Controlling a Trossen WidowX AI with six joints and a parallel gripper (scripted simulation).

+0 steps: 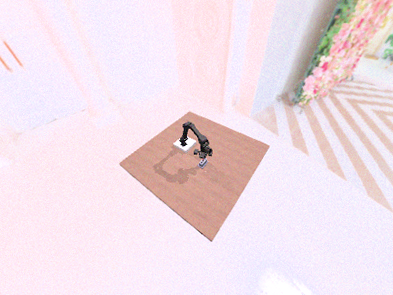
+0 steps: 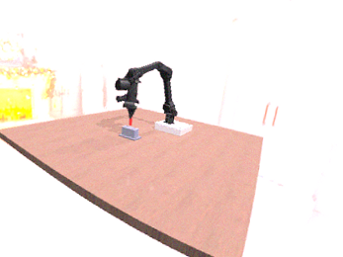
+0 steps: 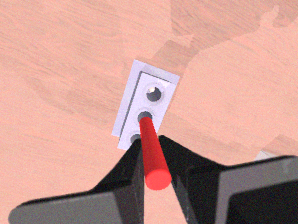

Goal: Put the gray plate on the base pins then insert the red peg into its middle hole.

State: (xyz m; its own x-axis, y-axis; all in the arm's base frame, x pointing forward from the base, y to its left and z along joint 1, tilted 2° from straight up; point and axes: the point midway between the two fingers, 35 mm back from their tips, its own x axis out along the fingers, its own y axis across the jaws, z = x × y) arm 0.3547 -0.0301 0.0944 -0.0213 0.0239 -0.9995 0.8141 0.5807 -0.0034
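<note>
Right now the gray plate is 7 cm below my gripper tip. The rest, counted from my gripper tip: gray base (11 cm below); red peg (right at my gripper tip).
</note>
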